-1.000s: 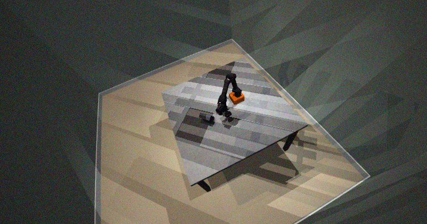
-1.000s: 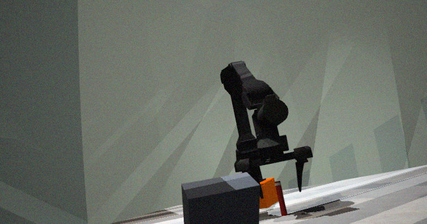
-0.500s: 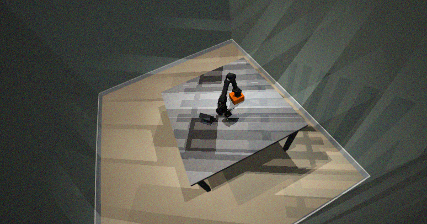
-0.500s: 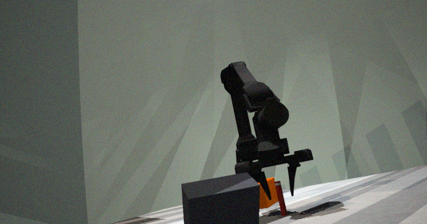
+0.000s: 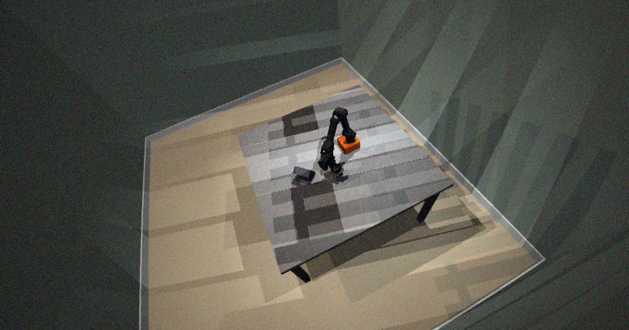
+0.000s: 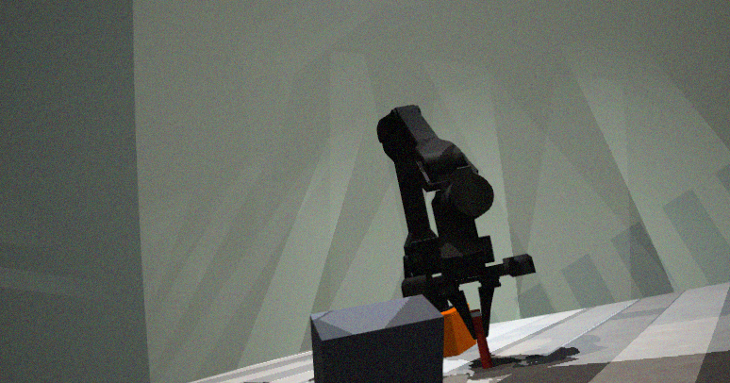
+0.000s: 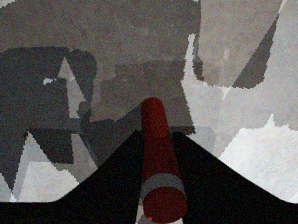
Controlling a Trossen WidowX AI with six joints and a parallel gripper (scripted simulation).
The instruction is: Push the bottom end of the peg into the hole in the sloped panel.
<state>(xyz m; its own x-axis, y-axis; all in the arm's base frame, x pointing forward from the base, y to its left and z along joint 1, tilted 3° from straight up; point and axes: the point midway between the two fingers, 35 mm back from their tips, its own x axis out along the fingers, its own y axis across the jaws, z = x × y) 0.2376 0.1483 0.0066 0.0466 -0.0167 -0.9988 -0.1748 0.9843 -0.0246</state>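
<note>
Right now my gripper tip is 200 mm short of the grey panel block, 60 mm to the left of it and 10 mm below it. The rest, counted from my gripper tip: round red peg (20 mm above).
</note>
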